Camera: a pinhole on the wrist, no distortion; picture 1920 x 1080 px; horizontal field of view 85.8 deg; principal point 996.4 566.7 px. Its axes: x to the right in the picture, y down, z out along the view. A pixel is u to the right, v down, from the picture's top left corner.
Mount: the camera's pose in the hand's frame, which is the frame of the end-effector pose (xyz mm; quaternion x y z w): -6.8 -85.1 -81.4 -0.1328 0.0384 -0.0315 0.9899
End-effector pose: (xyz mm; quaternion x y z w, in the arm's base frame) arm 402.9 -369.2 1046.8 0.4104 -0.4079 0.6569 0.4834
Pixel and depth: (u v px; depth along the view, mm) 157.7 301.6 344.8
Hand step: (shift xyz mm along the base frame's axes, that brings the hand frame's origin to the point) 151.8 -339.2 -138.5
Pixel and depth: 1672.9 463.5 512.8
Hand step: 10.7 -260.0 480.0
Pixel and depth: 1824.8 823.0 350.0
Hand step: -96.4 -120.6 347.0
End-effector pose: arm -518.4 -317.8 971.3 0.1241 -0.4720 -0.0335 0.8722
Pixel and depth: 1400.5 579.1 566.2
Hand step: -229.8 -77.3 460.2
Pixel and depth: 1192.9 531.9 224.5
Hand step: -79.0 -70.0 105.0
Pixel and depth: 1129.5 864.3 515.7
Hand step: -258.2 93.3 330.7
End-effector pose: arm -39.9 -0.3 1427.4 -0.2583 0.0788 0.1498 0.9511
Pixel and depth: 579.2 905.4 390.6
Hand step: -146.7 233.6 188.8
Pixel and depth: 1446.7 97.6 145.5
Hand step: 104.2 -42.0 100.5
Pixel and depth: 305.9 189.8 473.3
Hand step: -207.8 69.8 491.9
